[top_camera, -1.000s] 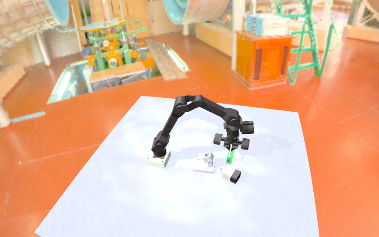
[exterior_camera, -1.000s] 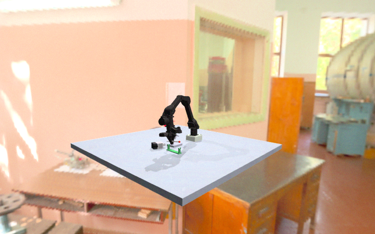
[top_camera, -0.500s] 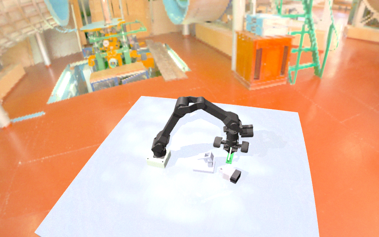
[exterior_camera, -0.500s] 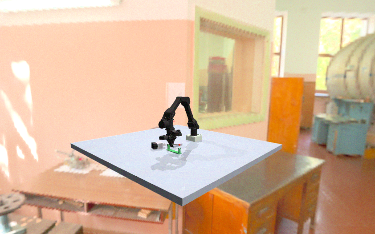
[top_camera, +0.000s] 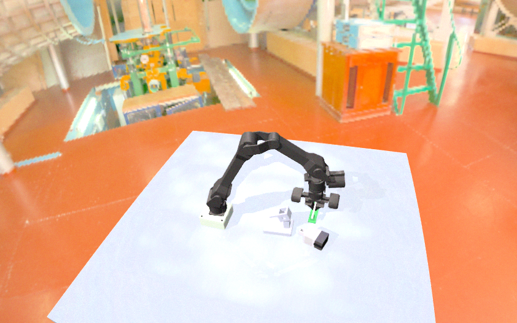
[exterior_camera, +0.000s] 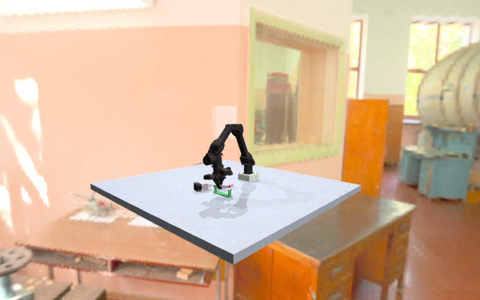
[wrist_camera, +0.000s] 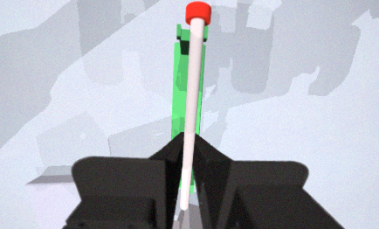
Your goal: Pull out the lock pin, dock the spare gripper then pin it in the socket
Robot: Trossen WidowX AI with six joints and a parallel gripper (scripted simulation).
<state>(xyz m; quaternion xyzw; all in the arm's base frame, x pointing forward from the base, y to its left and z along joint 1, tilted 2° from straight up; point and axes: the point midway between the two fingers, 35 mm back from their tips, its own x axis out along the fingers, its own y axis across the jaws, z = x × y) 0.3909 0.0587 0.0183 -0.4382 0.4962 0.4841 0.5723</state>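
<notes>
Right now my gripper tip is 2 cm to the right of the green cradle. Also, from my gripper tip: spare gripper 14 cm to the right, 1 cm below; then mount 13 cm behind, 8 cm to the right, 2 cm above.
</notes>
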